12 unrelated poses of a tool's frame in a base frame.
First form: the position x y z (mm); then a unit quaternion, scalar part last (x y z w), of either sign.
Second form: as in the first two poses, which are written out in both.
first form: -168 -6 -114 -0.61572 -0.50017 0.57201 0.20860
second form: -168 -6 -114 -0.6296 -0.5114 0.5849 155.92
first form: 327 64 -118 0.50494 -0.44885 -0.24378 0.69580
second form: 327 64 -118 0.7030 -0.6249 -0.3394 91.82
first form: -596 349 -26 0.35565 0.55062 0.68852 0.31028
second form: -596 349 -26 0.3741 0.5792 0.7243 143.85
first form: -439 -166 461 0.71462 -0.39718 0.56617 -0.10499
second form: -439 -166 461 -0.7186 0.3994 -0.5693 167.95
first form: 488 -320 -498 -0.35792 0.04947 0.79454 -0.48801
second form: 488 -320 -498 0.4101 -0.0567 -0.9103 121.58
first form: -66 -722 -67 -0.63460 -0.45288 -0.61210 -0.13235
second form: -66 -722 -67 0.6402 0.4569 0.6175 164.79
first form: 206 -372 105 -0.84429 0.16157 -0.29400 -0.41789
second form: 206 -372 105 0.9293 -0.1778 0.3236 130.60
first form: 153 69 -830 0.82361 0.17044 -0.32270 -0.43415
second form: 153 69 -830 -0.9143 -0.1892 0.3582 128.54
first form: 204 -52 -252 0.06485 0.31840 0.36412 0.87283
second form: 204 -52 -252 0.1329 0.6524 0.7461 58.42
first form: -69 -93 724 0.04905 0.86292 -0.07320 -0.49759
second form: -69 -93 724 -0.0565 -0.9948 0.0844 120.32
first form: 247 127 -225 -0.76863 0.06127 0.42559 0.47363
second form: 247 127 -225 -0.8727 0.0696 0.4832 123.46
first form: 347 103 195 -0.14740 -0.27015 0.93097 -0.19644
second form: 347 103 195 0.1503 0.2755 -0.9495 157.34
